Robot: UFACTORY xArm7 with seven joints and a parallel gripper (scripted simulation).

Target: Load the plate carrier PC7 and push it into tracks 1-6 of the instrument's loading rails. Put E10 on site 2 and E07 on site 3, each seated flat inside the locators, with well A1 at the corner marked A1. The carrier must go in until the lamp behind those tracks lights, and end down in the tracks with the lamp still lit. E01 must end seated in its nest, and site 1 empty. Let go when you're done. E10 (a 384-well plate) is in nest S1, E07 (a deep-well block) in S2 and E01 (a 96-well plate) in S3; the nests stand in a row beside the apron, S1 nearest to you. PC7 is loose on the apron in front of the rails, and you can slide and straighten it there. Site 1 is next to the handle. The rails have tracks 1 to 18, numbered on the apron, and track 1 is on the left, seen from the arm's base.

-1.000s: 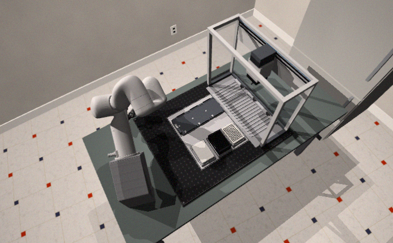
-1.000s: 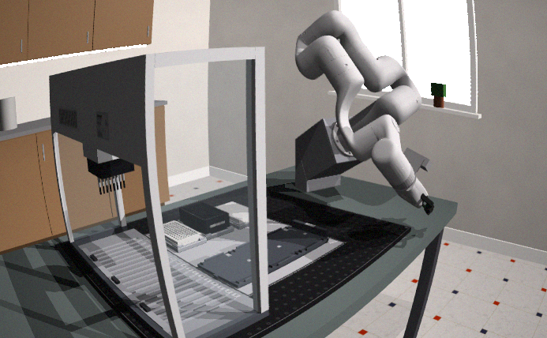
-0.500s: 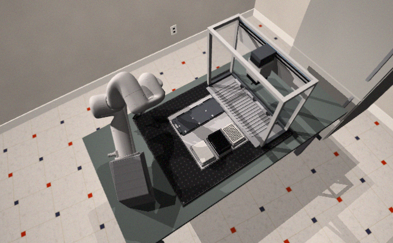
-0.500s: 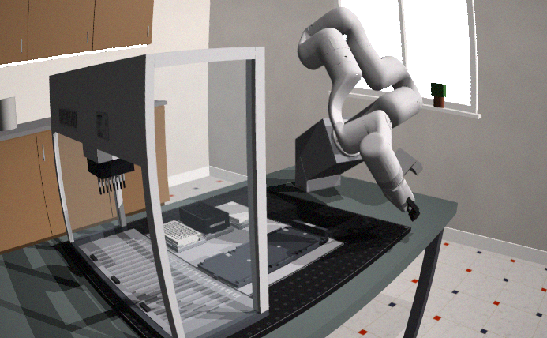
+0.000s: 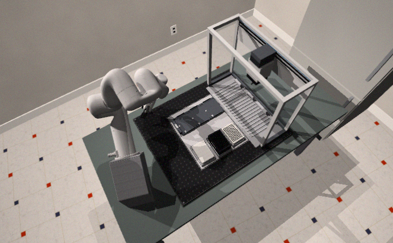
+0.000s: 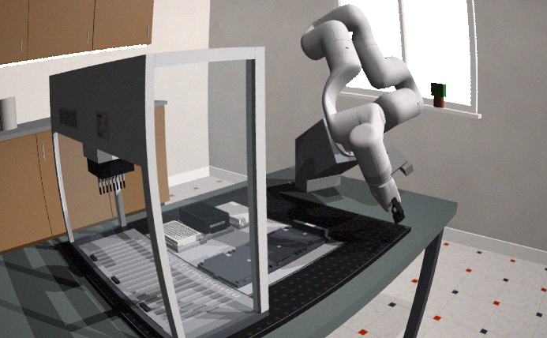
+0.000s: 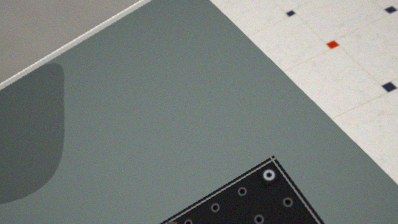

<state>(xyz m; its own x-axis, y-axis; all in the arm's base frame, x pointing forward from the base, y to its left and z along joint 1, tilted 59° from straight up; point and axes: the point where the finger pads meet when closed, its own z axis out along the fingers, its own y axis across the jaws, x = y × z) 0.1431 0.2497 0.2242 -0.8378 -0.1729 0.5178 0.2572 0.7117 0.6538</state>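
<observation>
Now: hand 380 mm short of the nest S2, 340 mm to the left of it and 70 mm above it. The rest, counted from my hand: plate carrier PC7 (330 mm ahead, 100 mm to the right, 60 mm below); frame post (480 mm ahead, 170 mm above, 120 mm to the left); nest S1 (360 mm to the right, 270 mm ahead, 70 mm below).
</observation>
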